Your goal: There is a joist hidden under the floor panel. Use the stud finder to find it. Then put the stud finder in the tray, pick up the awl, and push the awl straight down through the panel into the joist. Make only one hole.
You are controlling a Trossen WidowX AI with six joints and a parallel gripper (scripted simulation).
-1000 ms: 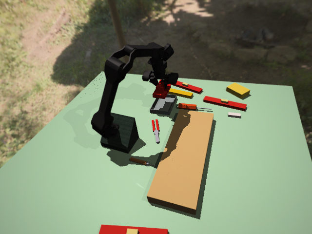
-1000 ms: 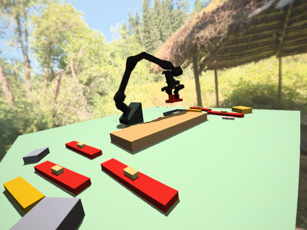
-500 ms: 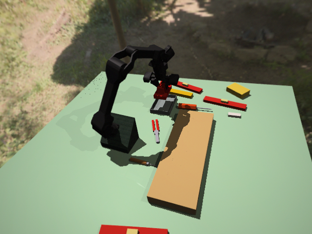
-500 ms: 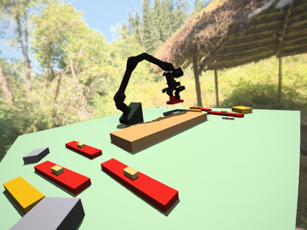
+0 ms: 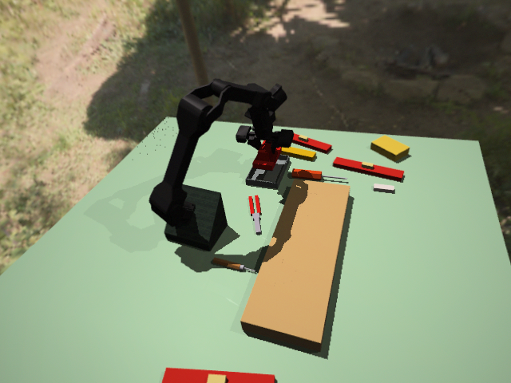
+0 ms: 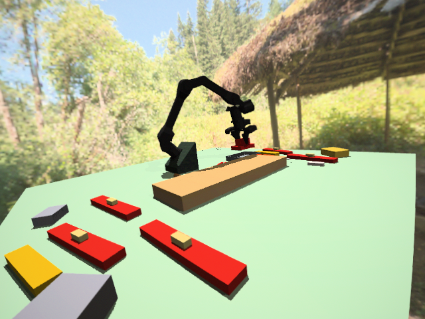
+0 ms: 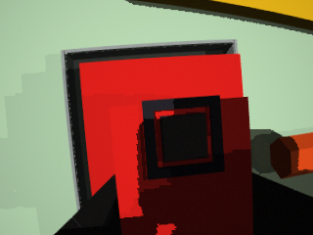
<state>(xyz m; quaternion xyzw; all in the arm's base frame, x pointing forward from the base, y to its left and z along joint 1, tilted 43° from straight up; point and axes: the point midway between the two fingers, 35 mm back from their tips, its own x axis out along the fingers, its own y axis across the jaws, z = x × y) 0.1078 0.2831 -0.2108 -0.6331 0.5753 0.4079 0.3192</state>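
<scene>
My gripper tip is 10 mm to the left of the tray and 70 mm above it. Round my gripper tip: white block (390 mm ahead, 30 mm to the left, 70 mm below); then red stud finder (10 mm to the left, 20 mm above); then awl (110 mm ahead, 430 mm to the right, 70 mm below).
</scene>
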